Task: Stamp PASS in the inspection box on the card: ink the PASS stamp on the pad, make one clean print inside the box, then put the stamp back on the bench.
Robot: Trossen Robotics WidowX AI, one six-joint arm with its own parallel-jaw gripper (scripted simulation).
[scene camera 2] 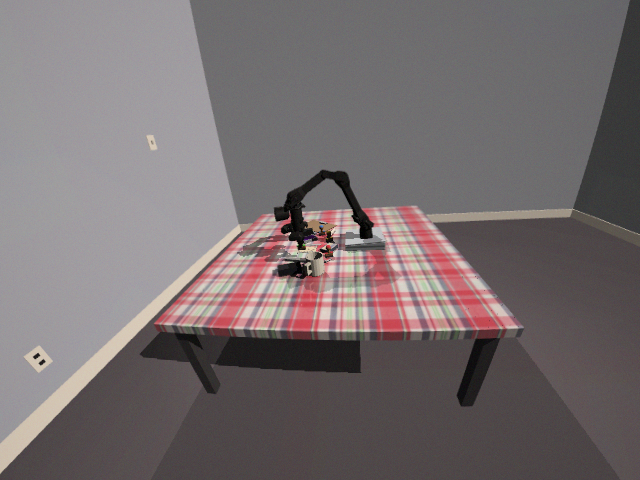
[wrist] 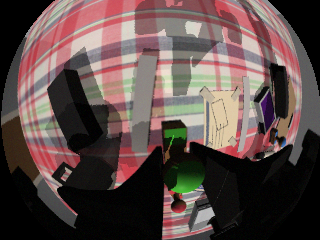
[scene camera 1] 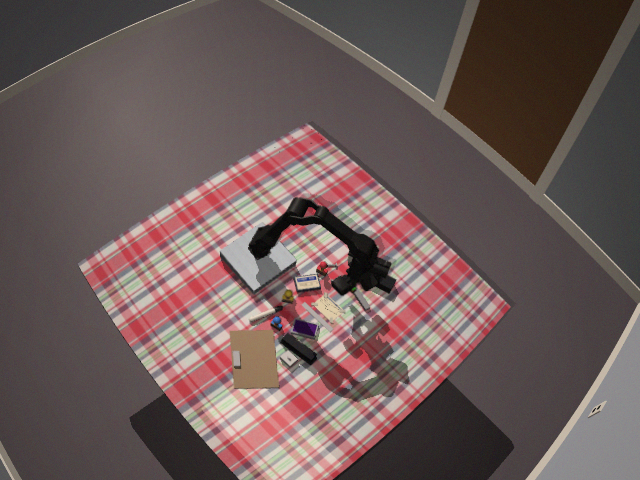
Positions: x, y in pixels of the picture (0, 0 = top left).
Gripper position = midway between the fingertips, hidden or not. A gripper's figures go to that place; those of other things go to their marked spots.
Scene:
The gripper (wrist: 175, 148): 0.10 m from the lens. A green pass stamp (wrist: 183, 172): 0.06 m from the lens.

